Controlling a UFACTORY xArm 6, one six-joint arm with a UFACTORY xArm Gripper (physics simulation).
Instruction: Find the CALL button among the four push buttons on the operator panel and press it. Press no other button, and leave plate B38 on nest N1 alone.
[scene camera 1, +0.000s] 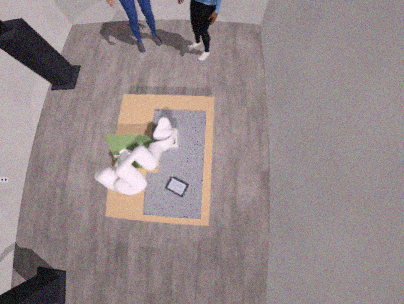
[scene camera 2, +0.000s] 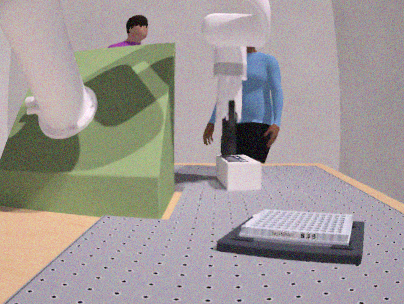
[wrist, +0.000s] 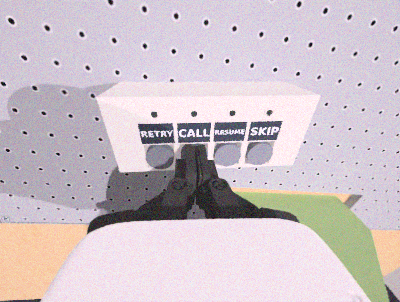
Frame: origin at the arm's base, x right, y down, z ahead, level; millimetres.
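Where they show: gripper, fingertip midpoint: (scene camera 2: 228, 154) (wrist: 193, 159); arm's base at its link origin: (scene camera 1: 127, 155) (scene camera 2: 67, 112).
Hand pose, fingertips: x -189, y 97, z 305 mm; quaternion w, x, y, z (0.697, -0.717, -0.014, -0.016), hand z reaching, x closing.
Note:
Each offset is from my fingertips to the top centre of the thing. "pt": to the spot under its first point. Level surfaces: height alone.
The white operator panel @(dx +14, dy +4, dz +19 mm) (scene camera 1: 175, 140) (scene camera 2: 243, 176) (wrist: 210, 105) stands on the perforated board. In the wrist view its labels read RETRY @(dx -31, dy +6, dz +18 mm) (wrist: 156, 134), CALL @(dx -2, dy +6, dz +22 mm) (wrist: 194, 132), RESUME @(dx +28, dy +6, dz +25 mm) (wrist: 229, 132) and SKIP @(dx +58, dy +6, dz +29 mm) (wrist: 264, 131), each above a round grey button, with a small dark dot above each label. My gripper (scene camera 2: 228, 154) (wrist: 193, 159) is shut and empty. Its fingertips are at the CALL button and cover most of it; whether the button is pushed in is hidden. Plate B38 @(dx +414, dy +33, dz +65 mm) (scene camera 1: 177, 186) (scene camera 2: 300, 225) lies on the dark nest @(pt dx +439, dy +51, dz -21 mm) (scene camera 2: 230, 246), apart from the gripper.
A large green sloped block (scene camera 1: 116, 143) (scene camera 2: 125, 150) (wrist: 320, 225) stands beside the panel, with the arm above it. The grey perforated board @(dy +59 mm) (scene camera 1: 192, 165) (scene camera 2: 150, 260) lies on the wooden table @(dy +72 mm) (scene camera 1: 125, 205). Two people stand beyond the table.

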